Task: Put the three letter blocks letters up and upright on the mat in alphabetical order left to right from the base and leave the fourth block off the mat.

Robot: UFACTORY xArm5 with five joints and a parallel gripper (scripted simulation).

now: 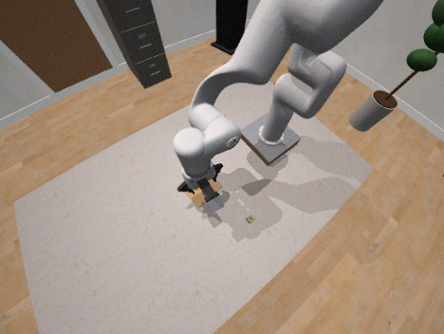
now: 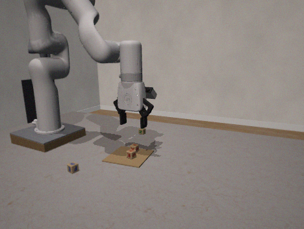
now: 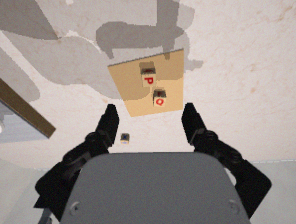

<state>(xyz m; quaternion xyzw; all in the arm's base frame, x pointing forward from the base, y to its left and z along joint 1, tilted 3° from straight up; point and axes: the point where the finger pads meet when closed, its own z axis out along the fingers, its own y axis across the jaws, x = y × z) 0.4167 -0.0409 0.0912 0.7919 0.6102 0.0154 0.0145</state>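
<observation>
The tan mat lies 1 cm behind my hand, 4 cm to the right of it and 11 cm below it. Also, from my hand: blue-lettered block (13 cm behind, 19 cm to the right, 10 cm below).
</observation>
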